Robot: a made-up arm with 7 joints.
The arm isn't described. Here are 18 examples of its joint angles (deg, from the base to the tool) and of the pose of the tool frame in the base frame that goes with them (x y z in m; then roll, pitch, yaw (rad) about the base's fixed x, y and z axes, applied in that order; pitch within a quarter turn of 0, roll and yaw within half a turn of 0).
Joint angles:
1: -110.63 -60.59 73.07 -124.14 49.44 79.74 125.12
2: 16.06 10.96 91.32 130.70 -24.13 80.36 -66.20
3: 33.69 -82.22 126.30 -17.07 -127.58 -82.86 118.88
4: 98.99 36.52 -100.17 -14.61 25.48 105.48 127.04
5: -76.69 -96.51 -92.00 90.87 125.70 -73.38 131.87
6: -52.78 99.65 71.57 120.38 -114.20 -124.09 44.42
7: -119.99 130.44 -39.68 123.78 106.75 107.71 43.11
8: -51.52 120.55 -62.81 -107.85 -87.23 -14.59 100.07
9: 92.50 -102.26 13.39 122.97 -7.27 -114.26 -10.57
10: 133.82 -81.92 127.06 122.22 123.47 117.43 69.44
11: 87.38 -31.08 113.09 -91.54 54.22 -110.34 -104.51
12: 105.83 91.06 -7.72 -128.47 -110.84 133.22 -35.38
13: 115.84 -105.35 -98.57 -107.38 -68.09 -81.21 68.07
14: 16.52 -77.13 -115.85 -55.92 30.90 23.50 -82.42
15: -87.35 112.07 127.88 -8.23 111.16 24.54 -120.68
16: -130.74 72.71 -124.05 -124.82 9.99 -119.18 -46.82
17: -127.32 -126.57 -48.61 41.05 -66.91 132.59 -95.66
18: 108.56 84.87 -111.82 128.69 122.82 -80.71 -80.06
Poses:
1: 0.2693 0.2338 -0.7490 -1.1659 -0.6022 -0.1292
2: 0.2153 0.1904 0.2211 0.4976 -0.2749 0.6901
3: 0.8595 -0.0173 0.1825 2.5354 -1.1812 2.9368
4: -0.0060 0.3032 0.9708 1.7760 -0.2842 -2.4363
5: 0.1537 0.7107 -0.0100 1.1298 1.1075 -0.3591
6: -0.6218 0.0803 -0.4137 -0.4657 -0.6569 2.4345
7: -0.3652 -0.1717 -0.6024 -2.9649 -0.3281 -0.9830
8: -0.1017 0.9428 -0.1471 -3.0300 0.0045 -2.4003
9: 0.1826 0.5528 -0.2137 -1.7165 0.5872 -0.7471
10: 0.0258 -0.4947 -0.2665 -1.5590 -0.2656 -2.2510
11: 0.0085 0.3135 0.2899 1.6586 -1.2911 2.6714
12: 0.0986 0.6087 0.3473 2.4924 -0.3566 1.7108
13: 0.3325 -0.4722 0.6290 2.7871 0.9391 -0.0761
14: 0.2152 0.0216 0.0865 -1.3163 0.9465 1.6649
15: -0.0171 0.4029 0.1880 3.0812 0.9232 0.7333
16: -0.4554 0.7066 -0.2370 -1.2503 0.1516 0.7329
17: -0.0750 0.2990 0.0243 -1.3959 -0.6735 0.5876
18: -0.1877 0.0603 -0.1771 -2.7584 -0.6791 -2.7716
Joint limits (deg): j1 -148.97..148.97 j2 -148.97..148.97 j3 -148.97..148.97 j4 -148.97..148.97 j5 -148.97..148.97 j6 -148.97..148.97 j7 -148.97..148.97
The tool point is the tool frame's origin. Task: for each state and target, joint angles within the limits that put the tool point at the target. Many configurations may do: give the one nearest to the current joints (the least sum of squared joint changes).
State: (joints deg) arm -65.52 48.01 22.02 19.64 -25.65 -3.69 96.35
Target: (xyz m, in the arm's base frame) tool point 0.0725 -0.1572 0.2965
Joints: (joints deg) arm -72.13 41.12 39.38 38.55 -34.31 -4.21 117.21
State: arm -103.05 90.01 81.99 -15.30 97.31 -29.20 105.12
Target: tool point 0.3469 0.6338 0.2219
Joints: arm -111.30 73.46 107.26 -15.95 65.88 -30.49 144.73
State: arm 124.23 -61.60 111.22 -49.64 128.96 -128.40 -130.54
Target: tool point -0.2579 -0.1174 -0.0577
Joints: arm 148.97 -50.27 116.54 -49.64 133.81 -148.97 -148.97
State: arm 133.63 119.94 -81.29 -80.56 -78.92 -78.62 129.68
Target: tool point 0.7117 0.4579 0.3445
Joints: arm 96.89 148.97 -81.98 -83.54 -53.54 -78.26 104.01
